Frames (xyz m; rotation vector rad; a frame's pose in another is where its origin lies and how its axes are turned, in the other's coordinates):
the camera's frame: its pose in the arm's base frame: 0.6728 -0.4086 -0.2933 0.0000 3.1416 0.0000
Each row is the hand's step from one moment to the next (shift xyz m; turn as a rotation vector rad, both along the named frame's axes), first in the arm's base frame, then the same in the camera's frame.
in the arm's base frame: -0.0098 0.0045 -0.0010 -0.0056 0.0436 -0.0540
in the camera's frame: 0.0098 0.0045 0.0010 0.0056 0.0436 0.0540
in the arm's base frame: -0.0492 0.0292 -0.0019 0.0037 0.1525 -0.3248
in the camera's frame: 0.0492 0.0292 0.0019 -0.0037 0.1525 0.3248
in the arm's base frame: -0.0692 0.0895 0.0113 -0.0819 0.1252 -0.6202
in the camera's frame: 0.0692 0.0895 -0.0113 0.0819 0.1252 0.6202
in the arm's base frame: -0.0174 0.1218 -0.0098 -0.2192 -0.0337 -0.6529
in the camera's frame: 0.0174 0.1218 0.0098 0.2192 -0.0337 0.6529
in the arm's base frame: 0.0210 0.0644 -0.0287 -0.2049 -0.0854 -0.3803
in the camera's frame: -0.0210 0.0644 0.0287 0.2049 -0.0854 0.3803
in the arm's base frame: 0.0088 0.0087 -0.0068 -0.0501 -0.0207 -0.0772
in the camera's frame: -0.0088 0.0087 0.0068 0.0501 -0.0207 0.0772
